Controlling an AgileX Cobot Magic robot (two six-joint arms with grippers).
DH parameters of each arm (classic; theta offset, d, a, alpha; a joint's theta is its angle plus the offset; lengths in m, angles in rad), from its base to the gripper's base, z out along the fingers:
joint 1: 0 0.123 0 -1.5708
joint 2: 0.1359 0 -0.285 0
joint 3: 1.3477 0 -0.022 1.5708
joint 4: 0 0.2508 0 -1.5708
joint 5: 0 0 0.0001 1.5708
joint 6: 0 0.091 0 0
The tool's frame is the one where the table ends.
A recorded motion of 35 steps. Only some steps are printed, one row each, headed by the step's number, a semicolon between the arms.
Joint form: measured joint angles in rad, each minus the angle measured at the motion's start. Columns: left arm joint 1, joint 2, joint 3, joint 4, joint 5, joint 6; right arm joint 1, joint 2, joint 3, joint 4, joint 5, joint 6.
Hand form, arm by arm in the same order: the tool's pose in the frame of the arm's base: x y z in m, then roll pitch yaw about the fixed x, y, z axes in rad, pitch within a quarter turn. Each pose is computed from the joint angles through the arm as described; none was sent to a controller.
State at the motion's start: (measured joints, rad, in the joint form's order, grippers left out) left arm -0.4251 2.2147 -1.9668 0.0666 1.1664 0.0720; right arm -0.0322 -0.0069 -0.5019 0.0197 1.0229 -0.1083
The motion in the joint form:
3: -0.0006 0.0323 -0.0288 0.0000 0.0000 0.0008; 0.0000 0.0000 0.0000 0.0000 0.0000 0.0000
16: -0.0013 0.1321 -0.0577 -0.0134 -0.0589 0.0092; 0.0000 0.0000 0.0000 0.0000 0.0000 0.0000
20: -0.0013 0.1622 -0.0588 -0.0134 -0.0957 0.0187; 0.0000 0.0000 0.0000 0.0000 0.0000 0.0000
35: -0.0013 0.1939 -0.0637 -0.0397 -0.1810 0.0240; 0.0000 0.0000 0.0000 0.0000 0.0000 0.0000
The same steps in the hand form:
3: 0.4389 -0.1929 0.2116 3.0565 0.2337 2.6143; -0.0046 0.0017 0.2809 -2.9456 1.1352 -2.9397
16: 0.4524 -0.2007 0.1719 3.0699 0.2225 2.6077; -0.0046 0.0017 0.2809 -2.9456 1.1352 -2.9397
20: 0.4566 -0.2027 0.1580 3.0673 0.2296 2.5959; -0.0046 0.0017 0.2809 -2.9456 1.1352 -2.9397
35: 0.4639 -0.2085 0.1453 3.0858 0.2903 2.5995; -0.0046 0.0017 0.2809 -2.9456 1.1352 -2.9397

